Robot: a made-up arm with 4 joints.
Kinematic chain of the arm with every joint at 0, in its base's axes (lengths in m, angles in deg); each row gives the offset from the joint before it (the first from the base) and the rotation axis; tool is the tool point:
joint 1: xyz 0 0 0.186 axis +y
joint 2: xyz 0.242 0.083 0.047 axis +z
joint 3: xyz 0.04 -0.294 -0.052 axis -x
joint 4: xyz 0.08 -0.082 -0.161 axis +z
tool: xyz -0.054 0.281 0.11
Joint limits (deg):
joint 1: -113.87..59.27
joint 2: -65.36..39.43
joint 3: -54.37..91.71
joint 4: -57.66..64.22
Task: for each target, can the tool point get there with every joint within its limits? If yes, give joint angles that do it. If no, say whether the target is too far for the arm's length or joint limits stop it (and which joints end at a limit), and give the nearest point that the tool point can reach.
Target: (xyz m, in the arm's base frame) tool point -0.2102 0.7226 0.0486
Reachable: no: joint limits stop it (at a limit: joint 2, joint 3, joint 4) | nearest point -0.0592 0.1179 0.1473 | short by 0.631 m
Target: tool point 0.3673 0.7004 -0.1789
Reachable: no: joint limits stop it (at a limit: joint 2) | nearest point 0.3942 0.1613 -0.2057 | short by 0.540 m
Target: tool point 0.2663 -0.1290 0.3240
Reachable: yes | joints -64.16 -6.14 49.25 9.38
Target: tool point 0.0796 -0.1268 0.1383
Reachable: yes | joints -17.19 -13.25 13.54 48.86
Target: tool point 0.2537 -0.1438 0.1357
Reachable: yes | joints -12.33 20.57 26.39 34.68
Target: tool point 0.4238 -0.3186 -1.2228
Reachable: no: too far | nearest point 0.2545 -0.0706 -0.4718 | short by 0.809 m
